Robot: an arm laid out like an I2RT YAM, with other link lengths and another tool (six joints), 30 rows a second.
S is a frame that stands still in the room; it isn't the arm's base.
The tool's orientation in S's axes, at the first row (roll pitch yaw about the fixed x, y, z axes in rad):
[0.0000, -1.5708, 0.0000]
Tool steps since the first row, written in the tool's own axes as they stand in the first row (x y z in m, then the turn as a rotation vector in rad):
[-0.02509, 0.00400, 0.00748, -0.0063, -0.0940, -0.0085]
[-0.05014, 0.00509, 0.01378, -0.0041, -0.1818, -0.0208]
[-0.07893, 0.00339, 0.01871, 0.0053, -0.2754, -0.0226]
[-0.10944, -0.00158, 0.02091, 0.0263, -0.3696, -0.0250]
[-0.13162, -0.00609, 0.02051, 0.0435, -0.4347, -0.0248]
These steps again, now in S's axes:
[-0.00748, 0.00400, -0.02509, 0.0085, -0.0940, -0.0063]
[-0.01378, 0.00509, -0.05014, 0.0208, -0.1818, -0.0041]
[-0.01871, 0.00339, -0.07893, 0.0226, -0.2754, 0.0053]
[-0.02091, -0.00158, -0.10944, 0.0250, -0.3696, 0.0263]
[-0.02051, -0.00609, -0.13162, 0.0248, -0.4347, 0.0435]

